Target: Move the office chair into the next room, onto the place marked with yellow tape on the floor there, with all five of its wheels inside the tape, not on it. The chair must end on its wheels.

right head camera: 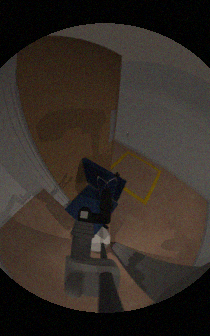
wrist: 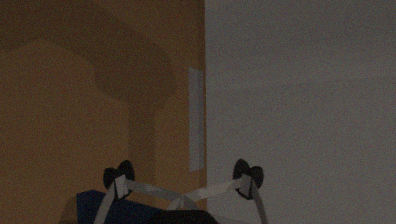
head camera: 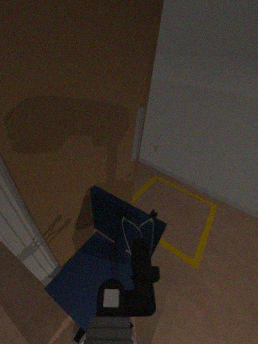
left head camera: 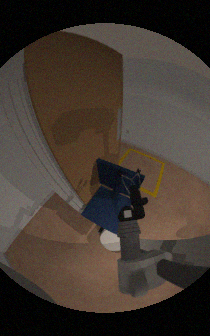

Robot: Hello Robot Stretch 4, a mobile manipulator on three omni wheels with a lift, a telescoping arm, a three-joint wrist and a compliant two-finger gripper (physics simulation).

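Frame: origin at the robot's base, x back, y right, z up, level; centimetres.
Seen in the pictures: gripper, fingertip midpoint: [right head camera: 106,171] [wrist: 184,173] [head camera: 136,209] [left head camera: 128,168]; robot's base at its link origin: [right head camera: 95,237] [left head camera: 114,236].
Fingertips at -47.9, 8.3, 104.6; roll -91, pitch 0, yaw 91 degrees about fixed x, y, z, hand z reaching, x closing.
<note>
Pixels of each thing's middle, then the offset from my fingertips to it, as dx, dy, dz. "spot": a spot on its surface instead.
- office chair at a spot on its surface: [head camera: 89,275] spot: +7.8, -22.9, -60.3
- yellow tape outline at a spot on its surface: [head camera: 206,235] [left head camera: 159,179] spot: -49.3, +104.3, -107.3
- grey upright handle at a spot on its surface: [wrist: 196,120] [head camera: 137,136] spot: -60.6, +3.3, +6.3
The office chair [head camera: 89,275] [left head camera: 101,204] [right head camera: 82,204] has a dark blue seat and a blue backrest, which also shows low in the wrist view [wrist: 107,209]. It appears upright, with the backrest toward the tape. A dark piece shows below its seat; most of the base and the wheels are hidden. My gripper [head camera: 138,216] [left head camera: 130,173] [right head camera: 107,177] [wrist: 184,173] is open, its fingertips apart over the backrest in the head view, with no object between them in the wrist view. The yellow tape outline [head camera: 206,235] [left head camera: 160,179] [right head camera: 153,188] lies on the floor beyond the chair, to the right.
A brown door [head camera: 65,65] [left head camera: 75,90] [right head camera: 70,85] [wrist: 65,125] with a grey upright handle [head camera: 137,134] [wrist: 196,120] stands behind the chair. A pale door frame [head camera: 22,225] runs along the left. A grey wall [head camera: 215,100] [wrist: 300,110] rises behind the tape.
</note>
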